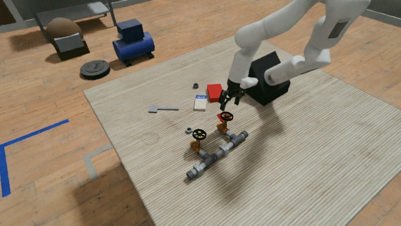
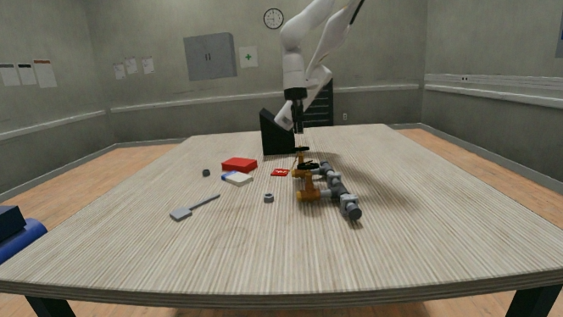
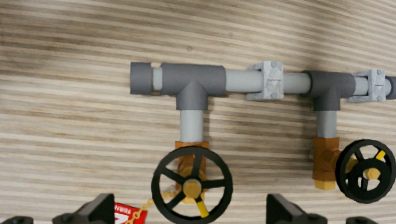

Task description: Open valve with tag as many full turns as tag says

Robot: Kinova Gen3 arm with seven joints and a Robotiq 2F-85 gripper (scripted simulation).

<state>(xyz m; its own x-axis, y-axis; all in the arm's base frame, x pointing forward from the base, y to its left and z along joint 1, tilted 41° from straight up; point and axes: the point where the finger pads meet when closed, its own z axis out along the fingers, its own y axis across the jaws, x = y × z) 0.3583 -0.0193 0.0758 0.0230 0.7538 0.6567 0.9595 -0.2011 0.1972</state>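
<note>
The red tag lies 16 cm below my hand, 8 cm to the right of it and 6 cm behind it. Round my hand: nut: 15 cm below, 15 cm ahead, 12 cm to the right; red box: 23 cm to the right, 14 cm below, 14 cm behind; grey flat tool: 34 cm to the right, 16 cm ahead, 15 cm below.
</note>
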